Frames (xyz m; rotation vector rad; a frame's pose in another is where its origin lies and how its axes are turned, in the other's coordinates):
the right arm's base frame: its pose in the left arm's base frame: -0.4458 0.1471 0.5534 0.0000 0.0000 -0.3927
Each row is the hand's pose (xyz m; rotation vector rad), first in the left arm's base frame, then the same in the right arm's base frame.
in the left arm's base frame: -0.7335 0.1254 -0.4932 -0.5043 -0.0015 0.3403
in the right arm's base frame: -0.2575 -0.1301 -1.0466 -0.5031 -0.1016 0.7245
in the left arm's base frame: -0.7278 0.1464 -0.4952 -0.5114 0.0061 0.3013
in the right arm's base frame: -0.2603 -0.1086 -1.0486 -0.5110 -0.0953 0.6852
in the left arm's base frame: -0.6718 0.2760 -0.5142 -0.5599 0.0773 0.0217
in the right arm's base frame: -0.2581 0.0326 -1.0676 -0.5682 -0.0337 0.4038
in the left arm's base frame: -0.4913 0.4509 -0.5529 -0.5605 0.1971 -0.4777
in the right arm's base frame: -0.1583 0.2633 -1.1063 -0.5826 0.0832 -0.0965
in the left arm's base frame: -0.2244 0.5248 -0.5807 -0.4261 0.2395 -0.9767
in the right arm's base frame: 0.0600 0.4337 -1.1341 -0.4527 0.1479 -0.5917
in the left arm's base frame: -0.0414 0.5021 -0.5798 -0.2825 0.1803 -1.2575
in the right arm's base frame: 0.2378 0.4827 -1.1332 -0.3013 0.1175 -0.8684
